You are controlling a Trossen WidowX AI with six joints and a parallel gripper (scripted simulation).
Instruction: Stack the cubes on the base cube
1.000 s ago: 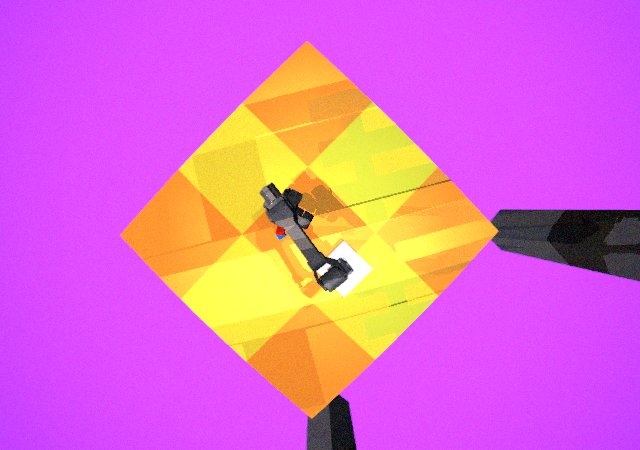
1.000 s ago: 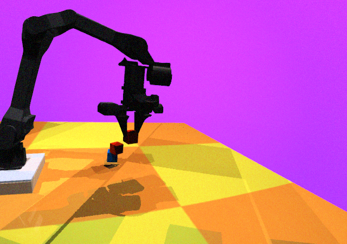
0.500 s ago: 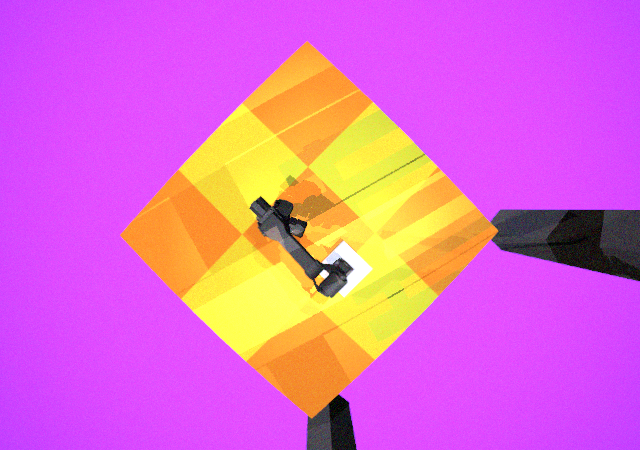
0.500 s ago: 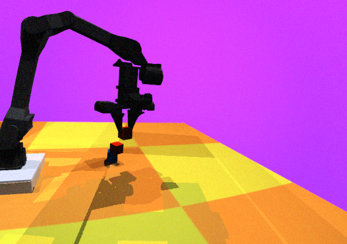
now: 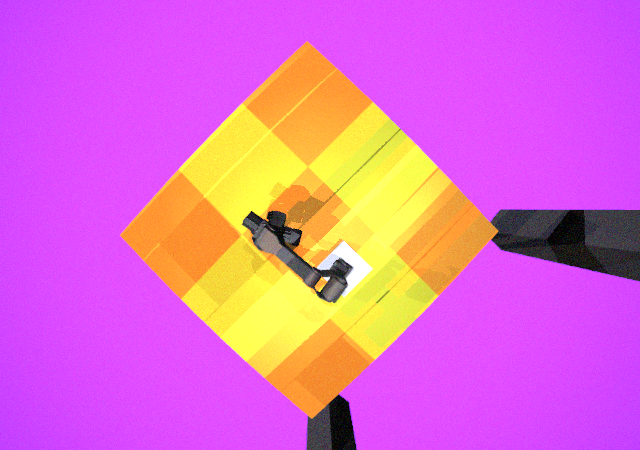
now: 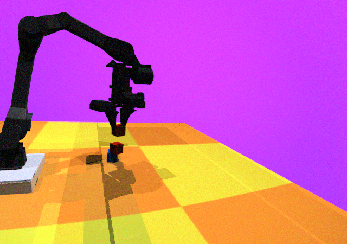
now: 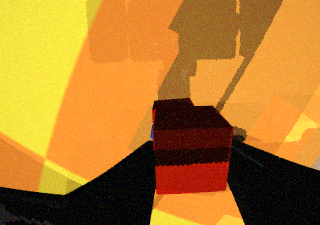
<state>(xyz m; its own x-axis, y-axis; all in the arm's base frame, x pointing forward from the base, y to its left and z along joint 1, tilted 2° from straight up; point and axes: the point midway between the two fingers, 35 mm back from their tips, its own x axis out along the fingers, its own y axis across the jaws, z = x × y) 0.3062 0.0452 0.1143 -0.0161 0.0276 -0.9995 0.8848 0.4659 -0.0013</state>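
My gripper tip is now 10 cm above the blue base cube, 3 cm to the right of it and 1 cm past it. Also, from my gripper tip: red cube right at my gripper tip.
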